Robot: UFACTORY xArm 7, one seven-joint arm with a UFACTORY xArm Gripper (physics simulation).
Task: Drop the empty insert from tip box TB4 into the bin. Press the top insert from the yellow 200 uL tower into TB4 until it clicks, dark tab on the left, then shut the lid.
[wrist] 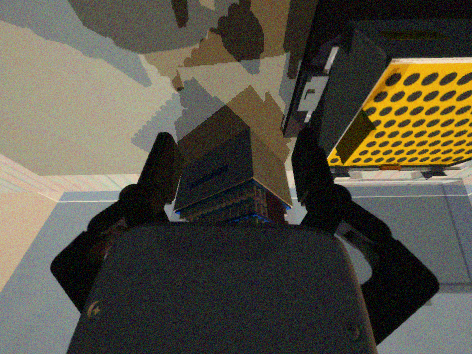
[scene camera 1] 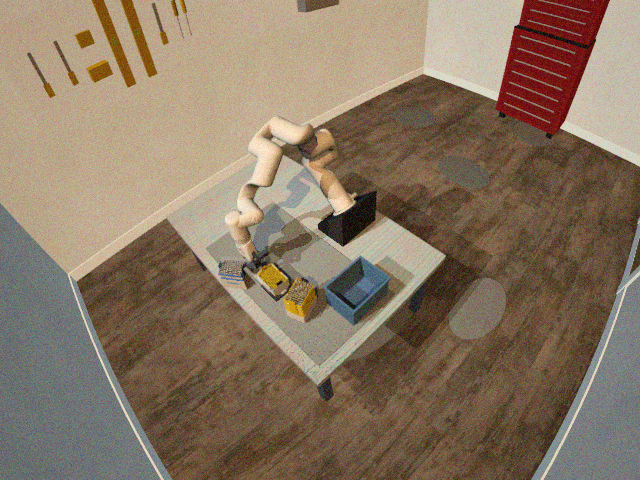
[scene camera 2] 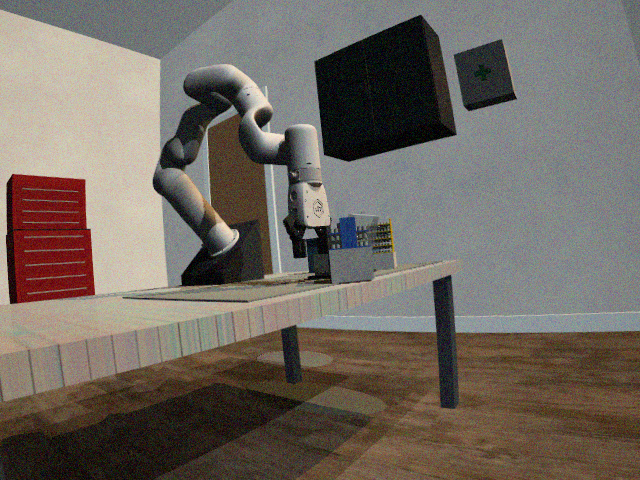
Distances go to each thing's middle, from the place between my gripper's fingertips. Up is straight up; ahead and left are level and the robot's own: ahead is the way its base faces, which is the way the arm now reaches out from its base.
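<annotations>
There is the yellow perforated insert (wrist: 410, 118), 10 mm above my hand and 130 mm to the left of it. The tip box lid (wrist: 421, 212) sits 50 mm above my hand as well as 120 mm to the left of it, and it is also 70 mm ahead.
</annotations>
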